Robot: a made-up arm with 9 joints.
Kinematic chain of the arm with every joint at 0, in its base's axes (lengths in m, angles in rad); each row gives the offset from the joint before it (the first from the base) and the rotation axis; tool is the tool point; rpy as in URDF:
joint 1: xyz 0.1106 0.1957 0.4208 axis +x
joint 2: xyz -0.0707 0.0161 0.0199 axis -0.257 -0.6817 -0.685
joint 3: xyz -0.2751 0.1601 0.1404 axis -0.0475 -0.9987 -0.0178
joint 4: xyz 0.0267 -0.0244 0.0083 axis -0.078 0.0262 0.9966
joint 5: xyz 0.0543 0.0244 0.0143 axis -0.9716 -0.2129 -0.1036
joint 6: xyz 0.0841 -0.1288 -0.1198 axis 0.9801 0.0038 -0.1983
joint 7: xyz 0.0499 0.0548 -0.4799 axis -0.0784 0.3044 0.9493
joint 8: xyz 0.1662 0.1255 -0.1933 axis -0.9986 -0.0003 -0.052
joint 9: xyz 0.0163 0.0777 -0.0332 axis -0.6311 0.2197 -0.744
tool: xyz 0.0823 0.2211 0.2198 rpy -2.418 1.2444 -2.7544
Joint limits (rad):
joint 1: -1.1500..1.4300
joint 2: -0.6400..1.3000
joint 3: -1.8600..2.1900
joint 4: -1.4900..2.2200
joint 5: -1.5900..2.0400
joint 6: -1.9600..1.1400
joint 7: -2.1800..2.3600
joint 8: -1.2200..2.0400
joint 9: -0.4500..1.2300
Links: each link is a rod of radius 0.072 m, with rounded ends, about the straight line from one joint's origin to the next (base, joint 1, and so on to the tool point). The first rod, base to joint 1, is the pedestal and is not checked.
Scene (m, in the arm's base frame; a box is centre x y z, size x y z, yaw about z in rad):
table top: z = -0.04
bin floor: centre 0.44 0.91 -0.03 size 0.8 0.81 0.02 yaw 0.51
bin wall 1: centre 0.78 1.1 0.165 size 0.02 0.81 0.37 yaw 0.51
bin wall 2: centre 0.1 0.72 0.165 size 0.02 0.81 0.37 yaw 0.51
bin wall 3: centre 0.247 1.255 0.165 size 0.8 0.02 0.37 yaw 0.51
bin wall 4: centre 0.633 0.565 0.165 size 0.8 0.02 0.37 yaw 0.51
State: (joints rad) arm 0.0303 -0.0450 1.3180 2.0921 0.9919 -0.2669 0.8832 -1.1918 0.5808
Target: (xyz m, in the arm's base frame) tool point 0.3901 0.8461 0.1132
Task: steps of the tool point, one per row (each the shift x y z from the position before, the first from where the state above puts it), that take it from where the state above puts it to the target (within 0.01 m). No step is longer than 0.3 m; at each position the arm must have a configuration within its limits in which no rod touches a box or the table.
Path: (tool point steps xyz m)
1: 0.0437 0.0469 -0.2757
2: 0.0269 -0.0433 -0.2817

